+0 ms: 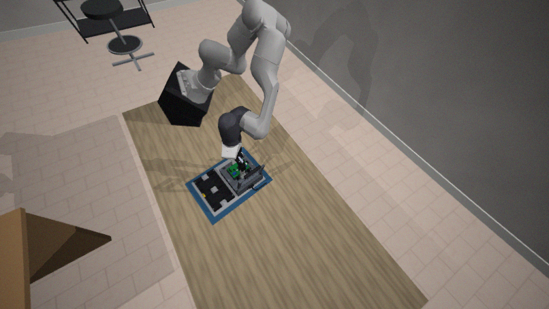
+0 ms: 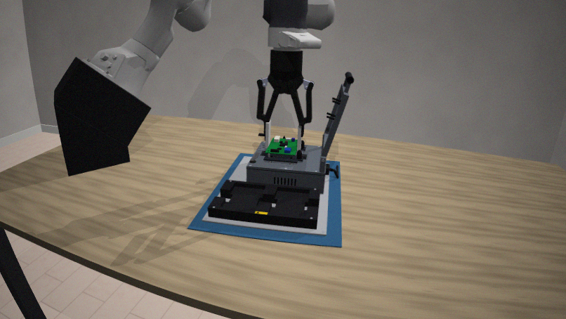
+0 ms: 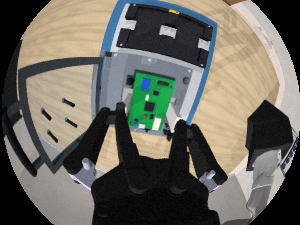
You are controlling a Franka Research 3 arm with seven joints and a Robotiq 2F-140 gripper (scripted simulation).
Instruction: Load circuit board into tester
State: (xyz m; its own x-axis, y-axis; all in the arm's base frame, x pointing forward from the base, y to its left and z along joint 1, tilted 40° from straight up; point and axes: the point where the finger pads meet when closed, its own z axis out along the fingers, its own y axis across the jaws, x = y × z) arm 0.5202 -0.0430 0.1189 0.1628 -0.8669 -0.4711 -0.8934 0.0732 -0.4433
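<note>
Now: the green circuit board 20 mm below my hand. The rest, counted from my hand: tester lid 120 mm ahead, 80 mm above, 20 mm to the left.
</note>
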